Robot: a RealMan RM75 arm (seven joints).
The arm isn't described. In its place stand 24 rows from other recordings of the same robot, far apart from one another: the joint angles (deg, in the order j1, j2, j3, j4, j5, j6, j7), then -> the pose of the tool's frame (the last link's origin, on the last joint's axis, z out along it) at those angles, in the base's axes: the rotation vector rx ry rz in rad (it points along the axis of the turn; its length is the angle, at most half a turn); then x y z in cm.
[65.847 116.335 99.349 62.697 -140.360 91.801 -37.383] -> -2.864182, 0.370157, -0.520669, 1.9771, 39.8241, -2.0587
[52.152 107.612 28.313 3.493 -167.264 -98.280 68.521] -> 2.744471, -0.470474, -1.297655, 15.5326, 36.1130, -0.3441
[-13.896 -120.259 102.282 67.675 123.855 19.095 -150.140] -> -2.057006, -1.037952, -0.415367, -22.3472, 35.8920, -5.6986
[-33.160 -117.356 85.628 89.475 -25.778 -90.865 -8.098] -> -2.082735, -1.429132, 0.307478, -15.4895, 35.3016, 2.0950
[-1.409 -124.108 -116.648 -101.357 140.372 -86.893 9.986] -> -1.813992, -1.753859, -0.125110, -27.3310, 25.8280, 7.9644
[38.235 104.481 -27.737 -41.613 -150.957 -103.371 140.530] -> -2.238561, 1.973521, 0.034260, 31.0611, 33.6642, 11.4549
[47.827 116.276 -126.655 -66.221 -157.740 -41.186 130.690] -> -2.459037, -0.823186, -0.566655, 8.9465, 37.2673, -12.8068
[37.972 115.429 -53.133 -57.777 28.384 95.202 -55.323] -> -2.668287, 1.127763, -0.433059, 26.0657, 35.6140, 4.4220
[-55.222 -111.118 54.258 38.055 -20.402 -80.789 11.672] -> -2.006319, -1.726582, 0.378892, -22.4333, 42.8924, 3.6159
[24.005 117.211 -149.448 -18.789 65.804 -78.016 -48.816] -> -1.512551, -0.307919, 0.200622, 28.4912, 32.1415, -1.4863
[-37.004 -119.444 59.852 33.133 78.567 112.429 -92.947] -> 2.424238, 0.449373, 1.342160, -14.0037, 30.3286, 0.6403
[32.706 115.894 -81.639 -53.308 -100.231 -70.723 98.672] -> -2.917631, 0.418986, 0.400374, 17.3362, 36.0289, -4.0883
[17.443 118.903 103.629 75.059 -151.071 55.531 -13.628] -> -1.887830, 1.328111, -0.009189, 28.4077, 36.3059, 3.5635
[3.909 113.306 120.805 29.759 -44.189 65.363 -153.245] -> -1.704317, 0.369628, 0.450321, 40.3498, 25.9937, 9.4292
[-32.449 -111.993 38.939 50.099 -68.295 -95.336 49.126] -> -2.473104, -1.471670, -0.803799, -23.8091, 36.1168, 8.8786
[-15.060 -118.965 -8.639 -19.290 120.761 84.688 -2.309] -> -1.952959, -0.355196, -0.959980, -27.9222, 22.3517, -8.1321
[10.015 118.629 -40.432 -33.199 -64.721 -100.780 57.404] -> -1.892179, 0.318618, 1.287340, 30.6170, 25.2243, 8.8219
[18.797 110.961 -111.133 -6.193 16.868 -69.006 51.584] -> -1.548835, 1.013609, 0.992482, 38.5747, 29.9983, 4.2267
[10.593 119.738 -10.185 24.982 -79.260 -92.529 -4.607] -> -1.531691, 0.577336, 0.786254, 32.0346, 19.0334, -5.8102
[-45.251 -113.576 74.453 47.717 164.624 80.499 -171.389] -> -1.955309, -1.477596, 0.732996, -26.5454, 39.2723, 2.1282
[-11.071 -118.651 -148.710 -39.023 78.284 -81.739 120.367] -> -1.843418, -0.516769, -0.868739, -35.2852, 27.9310, 10.2745
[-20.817 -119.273 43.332 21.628 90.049 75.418 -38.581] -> -2.321556, -0.324386, -0.639225, -32.3711, 29.8079, -2.2533
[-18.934 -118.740 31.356 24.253 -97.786 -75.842 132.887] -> -1.945601, -0.537020, -0.788401, -34.6133, 30.8530, 3.8854
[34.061 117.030 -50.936 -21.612 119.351 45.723 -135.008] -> -1.874260, 0.589404, 0.597175, 29.8353, 42.1293, 2.9841
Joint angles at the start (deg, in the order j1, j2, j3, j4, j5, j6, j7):
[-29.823 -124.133 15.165 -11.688 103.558 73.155 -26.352]
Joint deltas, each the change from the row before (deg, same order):
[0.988 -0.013 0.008 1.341 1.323 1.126 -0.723]
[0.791 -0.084 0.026 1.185 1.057 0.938 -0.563]
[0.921 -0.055 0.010 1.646 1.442 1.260 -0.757]
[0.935 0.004 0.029 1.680 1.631 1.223 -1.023]
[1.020 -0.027 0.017 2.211 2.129 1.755 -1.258]
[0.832 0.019 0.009 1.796 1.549 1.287 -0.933]
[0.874 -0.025 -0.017 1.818 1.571 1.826 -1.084]
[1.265 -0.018 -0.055 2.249 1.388 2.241 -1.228]
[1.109 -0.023 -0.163 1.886 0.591 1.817 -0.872]
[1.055 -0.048 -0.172 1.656 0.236 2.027 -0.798]
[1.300 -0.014 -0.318 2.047 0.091 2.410 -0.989]
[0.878 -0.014 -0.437 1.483 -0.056 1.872 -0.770]
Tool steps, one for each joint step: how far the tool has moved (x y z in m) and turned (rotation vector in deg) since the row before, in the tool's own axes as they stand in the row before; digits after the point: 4 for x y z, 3 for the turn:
[-0.0010 -0.0013 -0.0062 -0.409 0.025 0.335]
[-0.0009 -0.0007 -0.0049 -0.369 0.011 0.311]
[-0.0006 -0.0014 -0.0062 -0.582 -0.028 0.564]
[-0.0009 -0.0012 -0.0068 -0.716 -0.269 0.375]
[-0.0003 -0.0010 -0.0079 -1.192 -0.262 0.593]
[-0.0004 -0.0013 -0.0068 -0.745 -0.358 0.504]
[0.0004 0.0000 -0.0070 -1.031 0.015 0.255]
[0.0005 -0.0005 -0.0099 -0.678 0.144 0.179]
[0.0010 -0.0013 -0.0086 0.030 0.358 0.173]
[0.0019 -0.0006 -0.0080 0.049 0.784 0.027]
[0.0029 -0.0013 -0.0103 0.325 0.971 0.071]
[0.0031 -0.0012 -0.0073 0.344 0.951 0.044]

